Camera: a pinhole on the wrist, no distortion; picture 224 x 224 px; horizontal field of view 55.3 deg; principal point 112.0 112.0 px. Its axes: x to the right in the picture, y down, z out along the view. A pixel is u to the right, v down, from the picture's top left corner.
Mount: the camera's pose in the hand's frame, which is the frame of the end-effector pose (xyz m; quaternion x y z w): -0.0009 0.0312 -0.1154 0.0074 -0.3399 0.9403 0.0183
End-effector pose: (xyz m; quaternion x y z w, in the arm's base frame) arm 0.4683 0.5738 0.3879 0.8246 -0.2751 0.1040 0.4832
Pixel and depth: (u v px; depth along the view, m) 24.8 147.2 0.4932
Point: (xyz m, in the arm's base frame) 0.8076 0.4620 0.1080
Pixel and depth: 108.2 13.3 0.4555
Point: 0.5016 0.2906 0.1333
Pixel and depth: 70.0 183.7 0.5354
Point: 0.7830 0.5591 0.0048
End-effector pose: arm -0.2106 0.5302 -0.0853 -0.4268 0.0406 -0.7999 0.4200
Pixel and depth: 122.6 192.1 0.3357
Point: -0.3375 0.7442 0.0585
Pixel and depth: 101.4 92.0 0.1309
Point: -0.2450 0.5516 -0.0674
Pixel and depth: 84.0 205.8 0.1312
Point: -0.3138 0.5677 -0.0676
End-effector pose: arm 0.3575 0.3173 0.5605 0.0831 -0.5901 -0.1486 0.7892
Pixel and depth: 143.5 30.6 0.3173
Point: 0.1380 0.2675 0.5583
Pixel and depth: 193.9 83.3 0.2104
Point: 0.2623 0.2722 0.4829
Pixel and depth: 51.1 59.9 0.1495
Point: 0.3429 0.2684 0.5945
